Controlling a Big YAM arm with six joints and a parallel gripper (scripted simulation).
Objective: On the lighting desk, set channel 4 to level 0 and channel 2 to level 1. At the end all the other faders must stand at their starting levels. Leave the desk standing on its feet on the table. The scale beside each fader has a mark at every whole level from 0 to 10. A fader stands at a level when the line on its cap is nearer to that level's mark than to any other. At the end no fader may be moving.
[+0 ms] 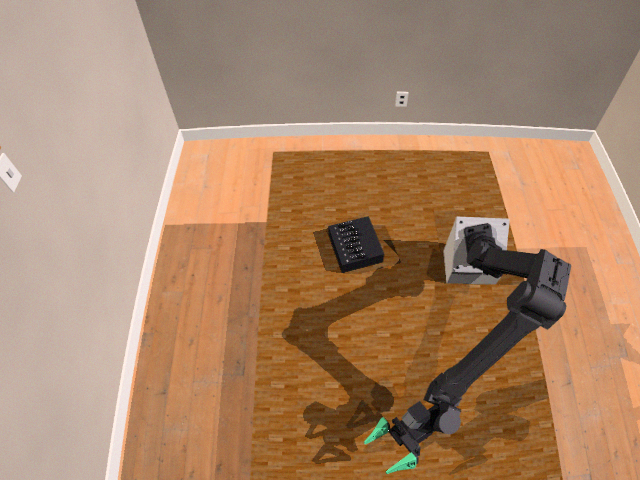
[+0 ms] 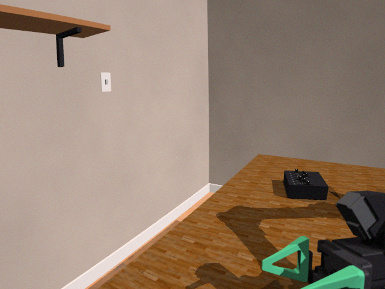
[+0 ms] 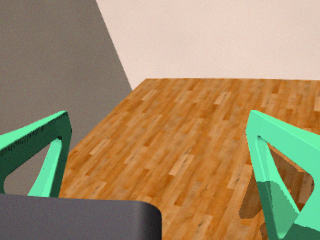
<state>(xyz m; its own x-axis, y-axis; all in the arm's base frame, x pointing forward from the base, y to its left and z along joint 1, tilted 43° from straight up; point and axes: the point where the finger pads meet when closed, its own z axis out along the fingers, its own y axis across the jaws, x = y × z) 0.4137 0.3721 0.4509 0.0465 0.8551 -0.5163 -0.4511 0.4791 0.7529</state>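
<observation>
The channel 2 fader cap lies 4 cm behind my hand, 74 cm to the right of it and 10 cm below it. From my hand the other things lie so: channel 5 fader cap: 3 cm behind, 68 cm to the right, 10 cm below; master fader cap: 6 cm behind, 63 cm to the right, 10 cm below; channel 6 fader cap: 4 cm behind, 66 cm to the right, 10 cm below.
</observation>
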